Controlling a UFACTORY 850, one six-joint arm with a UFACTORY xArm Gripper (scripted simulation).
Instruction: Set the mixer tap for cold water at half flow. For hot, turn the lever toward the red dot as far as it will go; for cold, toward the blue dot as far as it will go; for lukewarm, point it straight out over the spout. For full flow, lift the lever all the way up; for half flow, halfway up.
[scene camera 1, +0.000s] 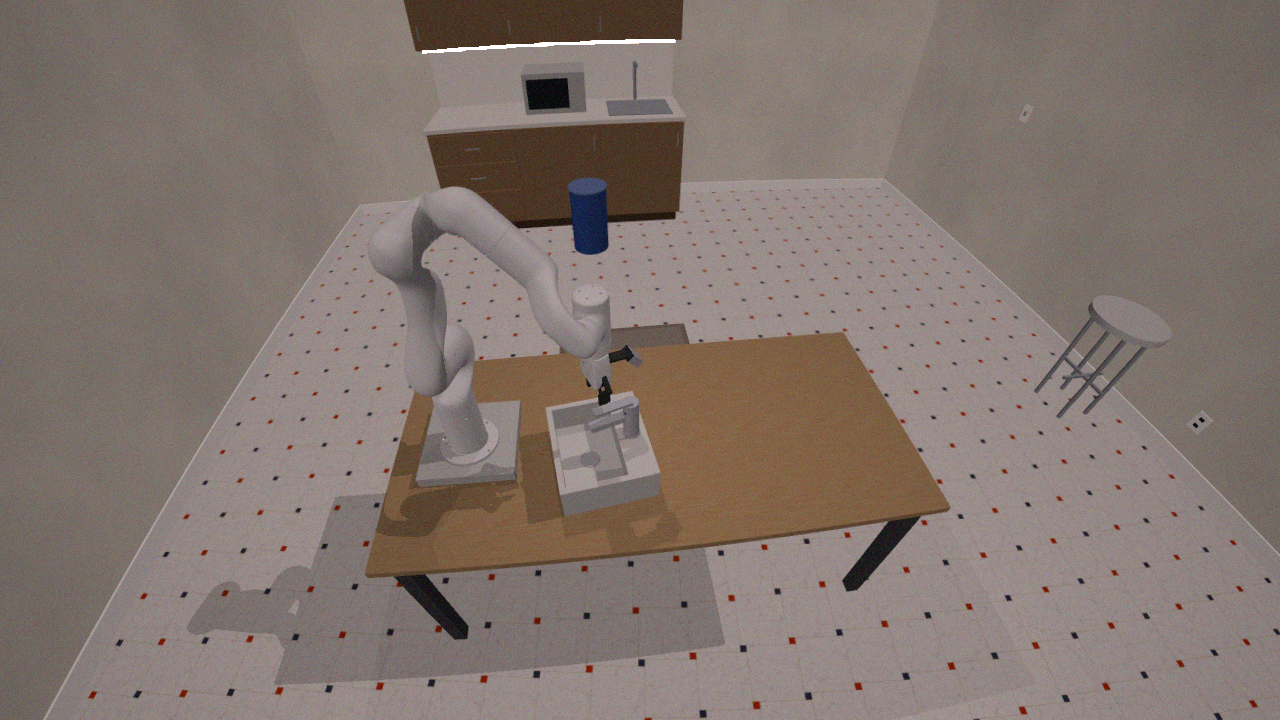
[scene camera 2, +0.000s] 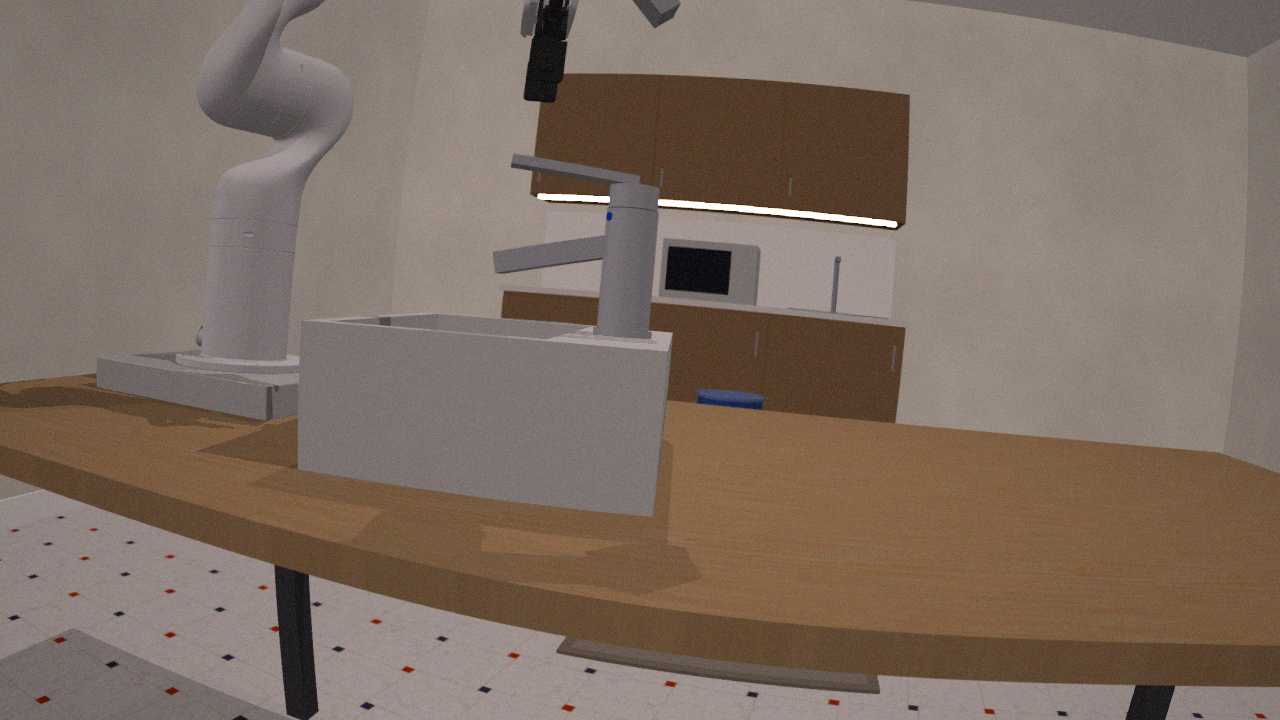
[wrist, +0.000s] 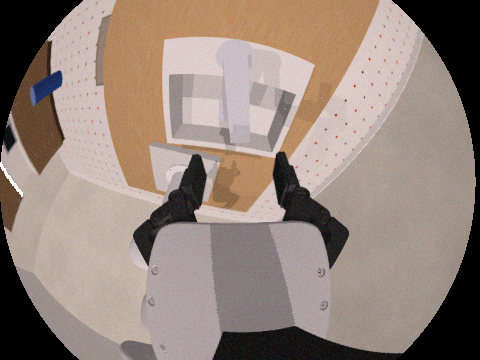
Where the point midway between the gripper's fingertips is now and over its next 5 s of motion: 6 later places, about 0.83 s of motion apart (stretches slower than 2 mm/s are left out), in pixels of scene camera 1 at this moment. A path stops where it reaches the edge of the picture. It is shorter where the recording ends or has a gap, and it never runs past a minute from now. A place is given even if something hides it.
My gripper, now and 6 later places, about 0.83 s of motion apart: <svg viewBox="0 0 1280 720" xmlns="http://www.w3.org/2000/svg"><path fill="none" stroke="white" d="M598 393L598 394L599 399L600 406L600 408L600 413L601 415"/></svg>
